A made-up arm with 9 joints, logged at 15 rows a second.
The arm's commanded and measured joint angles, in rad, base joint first. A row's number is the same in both.
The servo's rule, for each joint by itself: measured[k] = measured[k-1] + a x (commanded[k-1-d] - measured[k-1]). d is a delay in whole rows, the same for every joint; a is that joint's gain. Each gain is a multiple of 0.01, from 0.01 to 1. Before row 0 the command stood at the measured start. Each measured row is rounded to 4 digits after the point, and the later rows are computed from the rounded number. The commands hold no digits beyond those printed.
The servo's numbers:
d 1
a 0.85 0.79 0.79 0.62 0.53 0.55 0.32 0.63 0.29
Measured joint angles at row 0:
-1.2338 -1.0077 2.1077 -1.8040 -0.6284 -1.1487 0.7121 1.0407 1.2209
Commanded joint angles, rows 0 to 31:
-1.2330 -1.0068 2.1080 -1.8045 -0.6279 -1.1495 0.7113 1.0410 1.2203
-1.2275 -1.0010 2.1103 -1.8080 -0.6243 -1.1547 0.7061 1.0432 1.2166
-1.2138 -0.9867 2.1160 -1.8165 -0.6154 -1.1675 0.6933 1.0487 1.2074
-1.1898 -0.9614 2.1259 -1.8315 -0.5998 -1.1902 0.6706 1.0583 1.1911
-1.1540 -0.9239 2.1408 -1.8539 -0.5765 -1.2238 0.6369 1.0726 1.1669
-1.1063 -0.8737 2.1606 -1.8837 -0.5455 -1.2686 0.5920 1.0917 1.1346
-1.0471 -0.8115 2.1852 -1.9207 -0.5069 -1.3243 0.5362 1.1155 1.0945
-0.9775 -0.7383 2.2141 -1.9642 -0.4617 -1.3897 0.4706 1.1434 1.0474
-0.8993 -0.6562 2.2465 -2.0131 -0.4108 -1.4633 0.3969 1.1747 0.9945
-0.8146 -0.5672 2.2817 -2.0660 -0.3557 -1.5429 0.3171 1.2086 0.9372
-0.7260 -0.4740 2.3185 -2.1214 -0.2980 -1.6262 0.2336 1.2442 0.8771
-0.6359 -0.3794 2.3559 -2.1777 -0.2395 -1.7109 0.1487 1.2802 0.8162
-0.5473 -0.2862 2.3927 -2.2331 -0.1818 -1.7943 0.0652 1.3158 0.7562
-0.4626 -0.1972 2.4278 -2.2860 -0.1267 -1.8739 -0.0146 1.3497 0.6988
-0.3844 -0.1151 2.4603 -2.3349 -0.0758 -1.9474 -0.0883 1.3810 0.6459
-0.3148 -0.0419 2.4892 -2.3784 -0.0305 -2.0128 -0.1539 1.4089 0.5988
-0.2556 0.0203 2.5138 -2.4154 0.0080 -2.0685 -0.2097 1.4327 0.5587
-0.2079 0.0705 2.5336 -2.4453 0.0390 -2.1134 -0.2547 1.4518 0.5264
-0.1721 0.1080 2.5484 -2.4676 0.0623 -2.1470 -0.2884 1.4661 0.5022
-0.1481 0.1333 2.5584 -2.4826 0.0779 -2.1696 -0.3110 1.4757 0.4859
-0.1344 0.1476 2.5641 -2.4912 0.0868 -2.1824 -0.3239 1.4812 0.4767
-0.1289 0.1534 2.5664 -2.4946 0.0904 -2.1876 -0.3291 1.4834 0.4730
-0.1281 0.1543 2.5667 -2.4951 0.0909 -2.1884 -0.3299 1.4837 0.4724
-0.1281 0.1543 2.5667 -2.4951 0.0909 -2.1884 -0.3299 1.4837 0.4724
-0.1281 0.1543 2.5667 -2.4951 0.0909 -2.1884 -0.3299 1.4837 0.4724
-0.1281 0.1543 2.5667 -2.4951 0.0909 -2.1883 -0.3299 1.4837 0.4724
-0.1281 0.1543 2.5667 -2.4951 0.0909 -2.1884 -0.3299 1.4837 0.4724
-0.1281 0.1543 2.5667 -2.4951 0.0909 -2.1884 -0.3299 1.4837 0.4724
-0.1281 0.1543 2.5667 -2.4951 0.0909 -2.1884 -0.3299 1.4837 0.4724
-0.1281 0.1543 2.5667 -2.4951 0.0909 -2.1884 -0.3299 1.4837 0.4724
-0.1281 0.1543 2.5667 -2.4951 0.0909 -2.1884 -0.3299 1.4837 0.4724
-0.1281 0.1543 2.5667 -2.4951 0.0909 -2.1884 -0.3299 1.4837 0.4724
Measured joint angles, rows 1 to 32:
-1.2338 -1.0077 2.1077 -1.8040 -0.6284 -1.1487 0.7121 1.0407 1.2209
-1.2331 -1.0070 2.1079 -1.8043 -0.6281 -1.1491 0.7118 1.0409 1.2207
-1.2283 -1.0023 2.1098 -1.8066 -0.6261 -1.1522 0.7100 1.0423 1.2195
-1.2160 -0.9900 2.1147 -1.8127 -0.6204 -1.1606 0.7047 1.0463 1.2160
-1.1937 -0.9674 2.1235 -1.8244 -0.6095 -1.1769 0.6938 1.0539 1.2088
-1.1600 -0.9330 2.1372 -1.8427 -0.5920 -1.2027 0.6756 1.0657 1.1966
-1.1144 -0.8862 2.1557 -1.8681 -0.5674 -1.2389 0.6488 1.0821 1.1786
-1.0572 -0.8272 2.1790 -1.9007 -0.5353 -1.2859 0.6128 1.1031 1.1542
-0.9895 -0.7570 2.2067 -1.9401 -0.4963 -1.3430 0.5673 1.1285 1.1232
-0.9128 -0.6774 2.2381 -1.9854 -0.4510 -1.4092 0.5128 1.1576 1.0859
-0.8293 -0.5903 2.2725 -2.0354 -0.4005 -1.4827 0.4502 1.1897 1.0428
-0.7415 -0.4984 2.3088 -2.0887 -0.3462 -1.5616 0.3809 1.2240 0.9947
-0.6517 -0.4044 2.3460 -2.1439 -0.2896 -1.6437 0.3066 1.2594 0.9429
-0.5630 -0.3110 2.3829 -2.1992 -0.2325 -1.7265 0.2294 1.2949 0.8888
-0.4777 -0.2211 2.4184 -2.2530 -0.1764 -1.8076 0.1513 1.3294 0.8337
-0.3984 -0.1374 2.4515 -2.3038 -0.1231 -1.8845 0.0746 1.3619 0.7792
-0.3273 -0.0620 2.4813 -2.3501 -0.0740 -1.9551 0.0015 1.3915 0.7269
-0.2664 0.0030 2.5070 -2.3906 -0.0305 -2.0175 -0.0661 1.4175 0.6781
-0.2167 0.0563 2.5280 -2.4245 0.0063 -2.0702 -0.1265 1.4391 0.6341
-0.1788 0.0971 2.5441 -2.4512 0.0360 -2.1124 -0.1783 1.4561 0.5958
-0.1527 0.1257 2.5554 -2.4707 0.0582 -2.1439 -0.2208 1.4684 0.5639
-0.1371 0.1430 2.5623 -2.4834 0.0734 -2.1651 -0.2538 1.4765 0.5386
-0.1301 0.1512 2.5655 -2.4903 0.0824 -2.1775 -0.2779 1.4808 0.5196
-0.1284 0.1536 2.5664 -2.4933 0.0869 -2.1835 -0.2945 1.4826 0.5059
-0.1281 0.1542 2.5666 -2.4944 0.0890 -2.1862 -0.3058 1.4833 0.4962
-0.1281 0.1543 2.5667 -2.4948 0.0900 -2.1874 -0.3135 1.4836 0.4893
-0.1281 0.1543 2.5667 -2.4950 0.0905 -2.1879 -0.3187 1.4837 0.4844
-0.1281 0.1543 2.5667 -2.4951 0.0907 -2.1882 -0.3223 1.4837 0.4809
-0.1281 0.1543 2.5667 -2.4951 0.0908 -2.1883 -0.3247 1.4837 0.4784
-0.1281 0.1543 2.5667 -2.4951 0.0909 -2.1884 -0.3264 1.4837 0.4767
-0.1281 0.1543 2.5667 -2.4951 0.0909 -2.1884 -0.3275 1.4837 0.4755
-0.1281 0.1543 2.5667 -2.4951 0.0909 -2.1884 -0.3283 1.4837 0.4746

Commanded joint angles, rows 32 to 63:
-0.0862 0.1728 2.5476 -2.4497 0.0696 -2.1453 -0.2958 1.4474 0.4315
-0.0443 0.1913 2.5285 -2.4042 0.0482 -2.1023 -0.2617 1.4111 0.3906
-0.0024 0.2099 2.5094 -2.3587 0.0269 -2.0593 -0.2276 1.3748 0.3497
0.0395 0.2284 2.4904 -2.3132 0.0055 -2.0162 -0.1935 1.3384 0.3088
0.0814 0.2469 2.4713 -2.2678 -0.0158 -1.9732 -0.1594 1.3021 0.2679
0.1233 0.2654 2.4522 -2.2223 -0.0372 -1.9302 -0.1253 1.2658 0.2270
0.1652 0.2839 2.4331 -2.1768 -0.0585 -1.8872 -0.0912 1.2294 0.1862
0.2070 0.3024 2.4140 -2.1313 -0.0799 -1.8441 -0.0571 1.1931 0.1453
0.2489 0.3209 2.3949 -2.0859 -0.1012 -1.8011 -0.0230 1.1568 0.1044
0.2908 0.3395 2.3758 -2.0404 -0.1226 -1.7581 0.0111 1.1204 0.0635
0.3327 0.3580 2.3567 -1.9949 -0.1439 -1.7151 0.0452 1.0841 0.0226
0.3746 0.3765 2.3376 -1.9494 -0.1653 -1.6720 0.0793 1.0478 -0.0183
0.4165 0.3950 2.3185 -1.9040 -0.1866 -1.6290 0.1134 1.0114 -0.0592
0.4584 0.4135 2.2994 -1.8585 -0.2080 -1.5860 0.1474 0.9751 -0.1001
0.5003 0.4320 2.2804 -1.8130 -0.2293 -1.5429 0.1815 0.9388 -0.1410
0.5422 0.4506 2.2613 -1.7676 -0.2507 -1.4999 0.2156 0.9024 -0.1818
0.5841 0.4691 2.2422 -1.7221 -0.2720 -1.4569 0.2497 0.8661 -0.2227
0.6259 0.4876 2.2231 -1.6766 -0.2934 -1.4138 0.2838 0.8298 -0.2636
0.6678 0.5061 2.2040 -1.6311 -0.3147 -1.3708 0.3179 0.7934 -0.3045
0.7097 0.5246 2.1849 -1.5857 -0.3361 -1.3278 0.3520 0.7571 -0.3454
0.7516 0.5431 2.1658 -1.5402 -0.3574 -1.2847 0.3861 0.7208 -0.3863
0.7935 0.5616 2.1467 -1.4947 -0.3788 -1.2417 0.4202 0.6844 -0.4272
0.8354 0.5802 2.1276 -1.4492 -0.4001 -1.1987 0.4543 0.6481 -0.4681
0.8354 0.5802 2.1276 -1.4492 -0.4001 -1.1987 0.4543 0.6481 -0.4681
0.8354 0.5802 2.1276 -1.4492 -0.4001 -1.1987 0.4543 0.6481 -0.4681
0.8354 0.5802 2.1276 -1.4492 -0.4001 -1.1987 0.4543 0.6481 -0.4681
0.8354 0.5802 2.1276 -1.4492 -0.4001 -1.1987 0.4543 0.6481 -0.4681
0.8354 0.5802 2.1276 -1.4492 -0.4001 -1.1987 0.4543 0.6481 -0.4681
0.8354 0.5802 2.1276 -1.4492 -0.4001 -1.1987 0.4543 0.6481 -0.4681
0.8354 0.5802 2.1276 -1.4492 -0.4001 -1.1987 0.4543 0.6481 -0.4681
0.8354 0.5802 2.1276 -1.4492 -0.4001 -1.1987 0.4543 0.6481 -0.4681
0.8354 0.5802 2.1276 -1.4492 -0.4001 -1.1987 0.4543 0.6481 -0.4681
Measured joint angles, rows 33 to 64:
-0.1281 0.1543 2.5667 -2.4951 0.0909 -2.1884 -0.3288 1.4837 0.4740
-0.0925 0.1689 2.5516 -2.4670 0.0796 -2.1647 -0.3182 1.4608 0.4617
-0.0515 0.1866 2.5334 -2.4281 0.0630 -2.1304 -0.3001 1.4295 0.4411
-0.0098 0.2050 2.5144 -2.3851 0.0439 -2.0913 -0.2769 1.3950 0.4146
0.0321 0.2235 2.4954 -2.3405 0.0235 -2.0500 -0.2502 1.3593 0.3839
0.0740 0.2420 2.4764 -2.2954 0.0027 -2.0078 -0.2211 1.3233 0.3503
0.1159 0.2605 2.4573 -2.2501 -0.0184 -1.9651 -0.1904 1.2871 0.3145
0.1578 0.2790 2.4382 -2.2047 -0.0397 -1.9223 -0.1587 1.2507 0.2773
0.1996 0.2975 2.4191 -2.1592 -0.0610 -1.8793 -0.1262 1.2144 0.2390
0.2415 0.3160 2.4000 -2.1138 -0.0823 -1.8363 -0.0932 1.1781 0.2000
0.2834 0.3346 2.3809 -2.0683 -0.1037 -1.7933 -0.0598 1.1417 0.1604
0.3253 0.3531 2.3618 -2.0228 -0.1250 -1.7503 -0.0262 1.1054 0.1204
0.3672 0.3716 2.3427 -1.9773 -0.1464 -1.7072 0.0076 1.0691 0.0802
0.4091 0.3901 2.3236 -1.9319 -0.1677 -1.6642 0.0415 1.0327 0.0398
0.4510 0.4086 2.3045 -1.8864 -0.1891 -1.6212 0.0754 0.9964 -0.0008
0.4929 0.4271 2.2855 -1.8409 -0.2104 -1.5781 0.1094 0.9601 -0.0415
0.5348 0.4457 2.2664 -1.7955 -0.2318 -1.5351 0.1434 0.9237 -0.0822
0.5767 0.4642 2.2473 -1.7500 -0.2531 -1.4921 0.1774 0.8874 -0.1229
0.6185 0.4827 2.2282 -1.7045 -0.2745 -1.4490 0.2114 0.8511 -0.1637
0.6604 0.5012 2.2091 -1.6590 -0.2958 -1.4060 0.2455 0.8147 -0.2045
0.7023 0.5197 2.1900 -1.6136 -0.3172 -1.3630 0.2796 0.7784 -0.2454
0.7442 0.5382 2.1709 -1.5681 -0.3385 -1.3199 0.3137 0.7421 -0.2863
0.7861 0.5567 2.1518 -1.5226 -0.3599 -1.2769 0.3478 0.7057 -0.3272
0.8280 0.5753 2.1327 -1.4771 -0.3812 -1.2339 0.3819 0.6694 -0.3681
0.8343 0.5792 2.1287 -1.4598 -0.3912 -1.2145 0.4051 0.6560 -0.3971
0.8352 0.5800 2.1278 -1.4532 -0.3959 -1.2058 0.4208 0.6510 -0.4177
0.8354 0.5802 2.1276 -1.4507 -0.3981 -1.2019 0.4315 0.6492 -0.4323
0.8354 0.5802 2.1276 -1.4498 -0.3992 -1.2001 0.4388 0.6485 -0.4427
0.8354 0.5802 2.1276 -1.4494 -0.3997 -1.1993 0.4438 0.6482 -0.4501
0.8354 0.5802 2.1276 -1.4493 -0.3999 -1.1990 0.4472 0.6481 -0.4553
0.8354 0.5802 2.1276 -1.4492 -0.4000 -1.1988 0.4495 0.6481 -0.4590
0.8354 0.5802 2.1276 -1.4492 -0.4001 -1.1987 0.4510 0.6481 -0.4616

